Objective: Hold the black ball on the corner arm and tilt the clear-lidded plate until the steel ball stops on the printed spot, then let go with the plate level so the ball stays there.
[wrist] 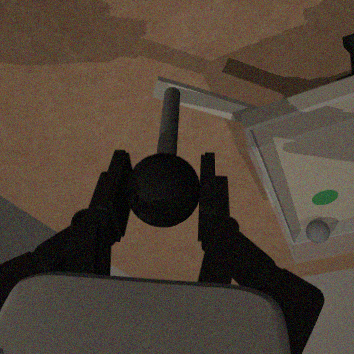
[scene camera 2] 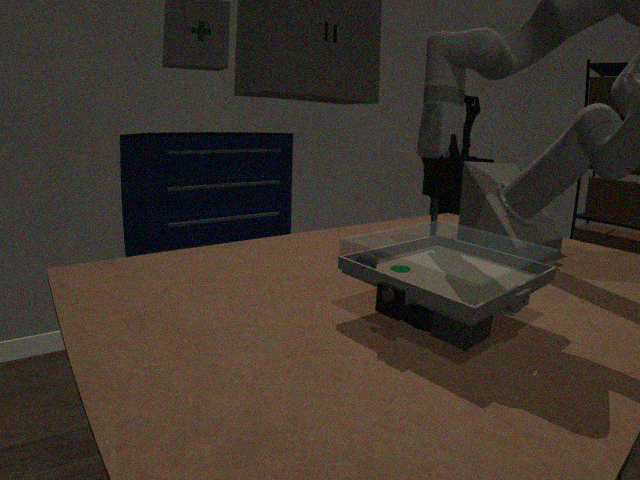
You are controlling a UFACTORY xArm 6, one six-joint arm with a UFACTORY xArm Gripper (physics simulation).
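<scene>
My gripper (scene camera 2: 434,211) (wrist: 165,168) is shut on the black ball (wrist: 164,200), which sits on a dark post (wrist: 169,125) at the end of the corner arm (wrist: 207,106). In scene camera 2 the ball is hidden. The clear-lidded plate (scene camera 2: 413,291) (wrist: 270,160) stands on a dark base; whether it is exactly level I cannot tell. The green printed spot (scene camera 2: 400,268) (wrist: 325,197) lies near one corner. The steel ball (scene camera 2: 368,258) (wrist: 318,230) is beside the wall near that corner, off the spot, a little away from the corner itself in the wrist view.
The dark base (scene camera 2: 460,330) stands on the wooden table (scene camera 2: 232,361) under the plate. A pale box-like shape (scene camera 2: 478,206) and the arm's links are behind the plate. A blue drawer cabinet (scene camera 2: 206,201) stands beyond the table. Strong shadows lie around the plate.
</scene>
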